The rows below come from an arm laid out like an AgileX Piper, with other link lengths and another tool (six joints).
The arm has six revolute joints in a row. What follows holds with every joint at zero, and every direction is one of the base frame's. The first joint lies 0.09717 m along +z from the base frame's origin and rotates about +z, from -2.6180 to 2.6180 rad. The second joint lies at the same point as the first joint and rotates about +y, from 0.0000 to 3.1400 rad. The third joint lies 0.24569 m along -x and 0.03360 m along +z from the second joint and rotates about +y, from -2.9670 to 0.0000 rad. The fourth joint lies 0.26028 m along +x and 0.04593 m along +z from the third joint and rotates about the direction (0.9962, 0, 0.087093), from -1.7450 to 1.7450 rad. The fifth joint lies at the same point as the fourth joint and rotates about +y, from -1.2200 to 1.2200 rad. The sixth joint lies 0.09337 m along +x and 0.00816 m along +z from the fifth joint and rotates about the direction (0.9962, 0, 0.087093), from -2.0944 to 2.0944 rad. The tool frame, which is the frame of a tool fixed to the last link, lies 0.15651 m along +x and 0.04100 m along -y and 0.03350 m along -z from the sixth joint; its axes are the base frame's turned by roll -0.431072, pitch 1.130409 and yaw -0.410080 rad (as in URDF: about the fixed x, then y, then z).
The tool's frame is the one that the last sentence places.
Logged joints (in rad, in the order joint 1, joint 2, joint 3, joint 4, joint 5, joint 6), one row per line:
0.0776, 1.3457, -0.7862, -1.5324, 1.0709, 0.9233
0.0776, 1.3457, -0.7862, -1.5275, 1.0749, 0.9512
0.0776, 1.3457, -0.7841, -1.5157, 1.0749, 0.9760
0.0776, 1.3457, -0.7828, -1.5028, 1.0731, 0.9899
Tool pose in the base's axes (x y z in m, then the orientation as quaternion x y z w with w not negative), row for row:
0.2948, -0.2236, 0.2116, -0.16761, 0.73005, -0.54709, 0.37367
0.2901, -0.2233, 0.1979, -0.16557, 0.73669, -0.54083, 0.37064
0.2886, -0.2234, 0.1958, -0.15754, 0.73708, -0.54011, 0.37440
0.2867, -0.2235, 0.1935, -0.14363, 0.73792, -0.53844, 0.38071
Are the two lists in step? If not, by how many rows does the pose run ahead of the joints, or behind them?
The pose runs 2 rows behind the joints: the pose in row i belongs to the joints in row i - 2.
